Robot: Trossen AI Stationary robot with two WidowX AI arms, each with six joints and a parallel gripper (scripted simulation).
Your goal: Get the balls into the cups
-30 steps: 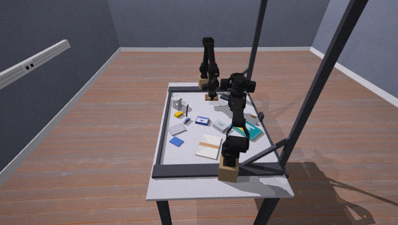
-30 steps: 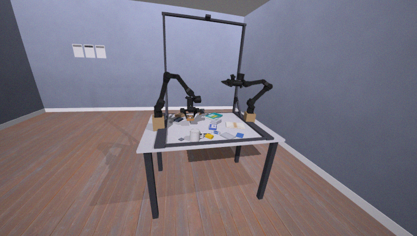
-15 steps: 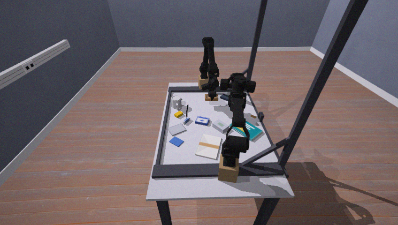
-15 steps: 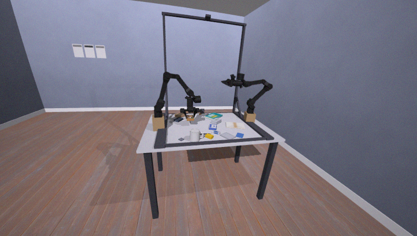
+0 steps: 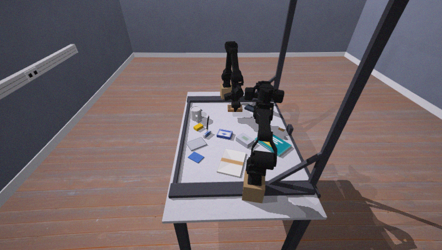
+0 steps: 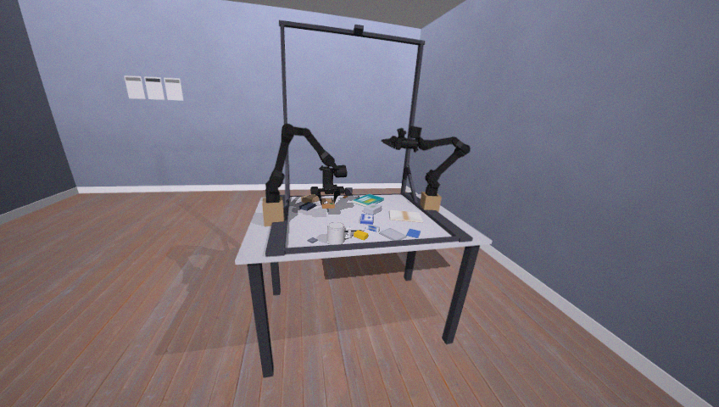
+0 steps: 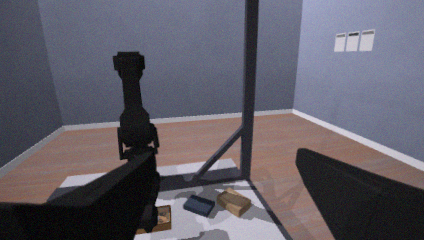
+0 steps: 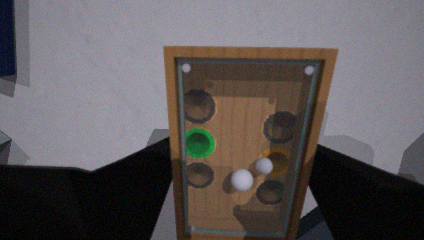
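Now: right hand 30 mm above the covered wooden puzzle.
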